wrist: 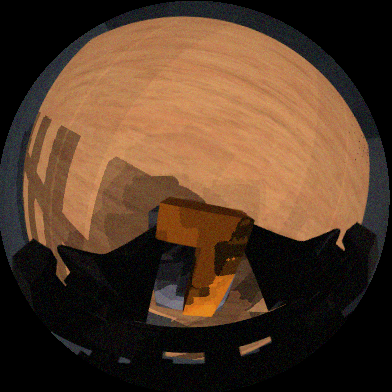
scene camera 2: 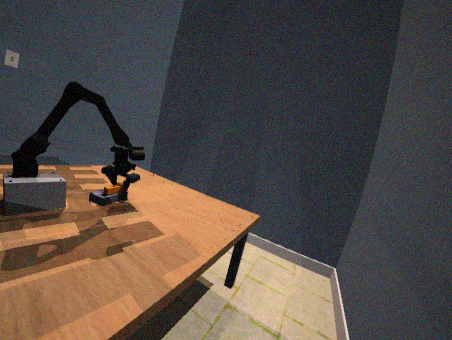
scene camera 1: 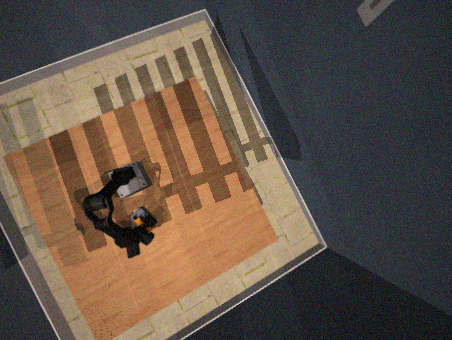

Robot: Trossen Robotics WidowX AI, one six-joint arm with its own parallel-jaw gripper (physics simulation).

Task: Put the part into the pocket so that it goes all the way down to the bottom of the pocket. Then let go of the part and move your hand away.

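Frame: origin at the arm's base, x ahead, y left, z up, level; centimetres.
Seen in the pictures: gripper, fingertip midpoint: (wrist: 201,226) (scene camera 2: 120,189) (scene camera 1: 149,227); arm's base, link origin: (scene camera 2: 24,175) (scene camera 1: 128,173).
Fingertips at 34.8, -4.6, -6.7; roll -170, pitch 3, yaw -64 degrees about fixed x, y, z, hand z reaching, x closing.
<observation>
Pixels of each thing's top centre, then the offset from my fingertips to it, as dx, dy, dz. Level surfaces: height alone.
- orange T-shaped block, top centre: (wrist: 191,281) (scene camera 2: 114,185) (scene camera 1: 144,224) -3.4, -0.8, +2.8
- low grey-blue block, top centre: (wrist: 192,278) (scene camera 2: 109,192) (scene camera 1: 143,220) -5.9, -1.9, -0.2
- wooden table, surface height: dz -3.8
The part is an orange T-shaped block (scene camera 1: 137,221) (scene camera 2: 112,189) (wrist: 200,227). My gripper (scene camera 1: 144,227) (scene camera 2: 120,185) (wrist: 201,226) is shut on it, one black finger on each side. The pocket is a low grey-blue block (scene camera 1: 141,212) (scene camera 2: 100,199) (wrist: 168,289) on the wooden table, directly under the part. In the second scene view the part rests at the block's top and sticks up above its rim. In the wrist view the part's stem points down toward the grey-blue opening. How deep the part reaches is hidden.
A grey box (scene camera 1: 138,182) (scene camera 2: 60,193) at the arm's base stands close behind the pocket. The wooden table (scene camera 1: 208,253) (scene camera 2: 191,216) (wrist: 219,109) carries striped shadows. Its edge and a dark leg (scene camera 2: 235,263) are to the right, with tiled floor below.
</observation>
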